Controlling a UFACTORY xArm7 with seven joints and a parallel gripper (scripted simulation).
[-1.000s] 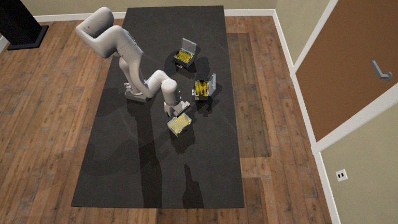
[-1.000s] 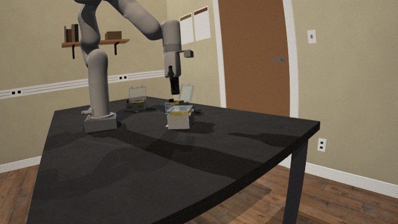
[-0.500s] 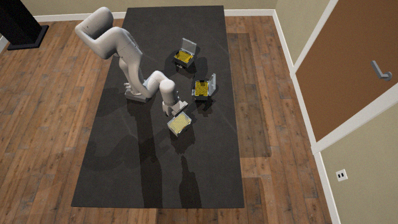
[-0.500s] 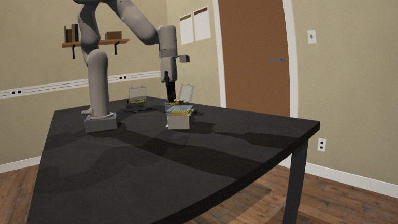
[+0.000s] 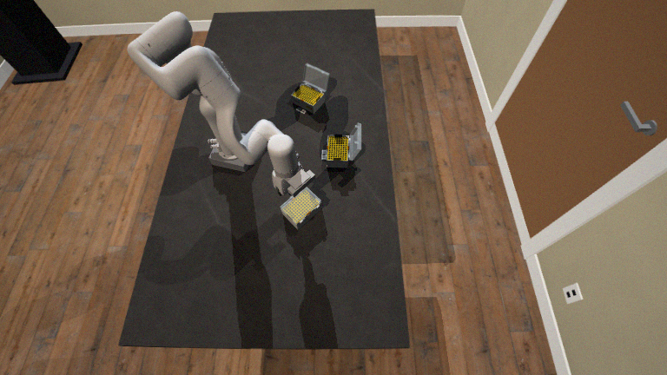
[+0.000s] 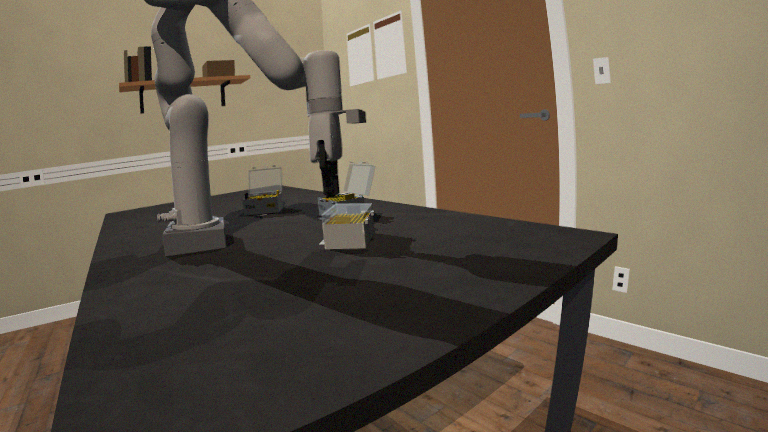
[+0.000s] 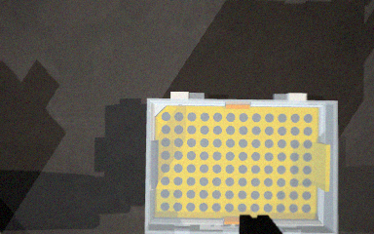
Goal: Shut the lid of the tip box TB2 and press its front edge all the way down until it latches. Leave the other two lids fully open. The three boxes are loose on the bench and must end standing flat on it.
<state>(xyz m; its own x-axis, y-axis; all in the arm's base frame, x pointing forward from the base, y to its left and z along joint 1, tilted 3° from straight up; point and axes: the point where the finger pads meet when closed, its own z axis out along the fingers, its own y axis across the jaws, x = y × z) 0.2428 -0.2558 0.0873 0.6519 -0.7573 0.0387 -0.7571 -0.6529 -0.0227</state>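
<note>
Now: hand 20 mm short of the lid, 20 mm to the left of it and 60 mm above it. Round my hand: tip box 20 mm ahead, 20 mm to the right, 80 mm below; label tab 20 mm behind, 20 mm to the left, 120 mm below.
</note>
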